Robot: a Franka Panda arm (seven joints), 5 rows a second.
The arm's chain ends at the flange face. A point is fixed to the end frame.
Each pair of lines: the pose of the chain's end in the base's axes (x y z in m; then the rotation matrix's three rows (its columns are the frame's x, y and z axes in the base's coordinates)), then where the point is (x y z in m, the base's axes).
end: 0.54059 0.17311 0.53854; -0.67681 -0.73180 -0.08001; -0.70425 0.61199 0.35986; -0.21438 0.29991 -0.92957
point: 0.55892 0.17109 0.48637
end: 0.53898 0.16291 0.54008; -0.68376 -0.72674 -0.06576; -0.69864 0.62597 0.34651; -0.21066 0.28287 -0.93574
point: 0.55782 0.15985 0.48814
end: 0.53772 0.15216 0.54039; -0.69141 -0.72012 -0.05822; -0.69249 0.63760 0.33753; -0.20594 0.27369 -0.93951
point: 0.55671 0.14833 0.48856
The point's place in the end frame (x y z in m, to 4 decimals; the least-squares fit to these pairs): 0.0002 -0.0303 0.0463
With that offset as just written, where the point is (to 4 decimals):
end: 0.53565 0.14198 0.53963; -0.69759 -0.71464 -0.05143; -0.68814 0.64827 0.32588; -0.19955 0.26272 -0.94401
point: 0.5548 0.1373 0.4879
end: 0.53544 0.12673 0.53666; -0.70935 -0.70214 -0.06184; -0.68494 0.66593 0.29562; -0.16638 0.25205 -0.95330
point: 0.5537 0.1201 0.4849
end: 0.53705 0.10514 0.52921; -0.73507 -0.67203 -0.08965; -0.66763 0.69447 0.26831; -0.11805 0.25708 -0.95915
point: 0.5531 0.0964 0.4770
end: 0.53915 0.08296 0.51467; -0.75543 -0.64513 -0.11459; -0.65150 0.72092 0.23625; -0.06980 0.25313 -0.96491
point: 0.5532 0.0719 0.4623
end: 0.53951 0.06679 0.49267; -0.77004 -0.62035 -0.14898; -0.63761 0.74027 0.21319; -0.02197 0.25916 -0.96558
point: 0.5513 0.0541 0.4401
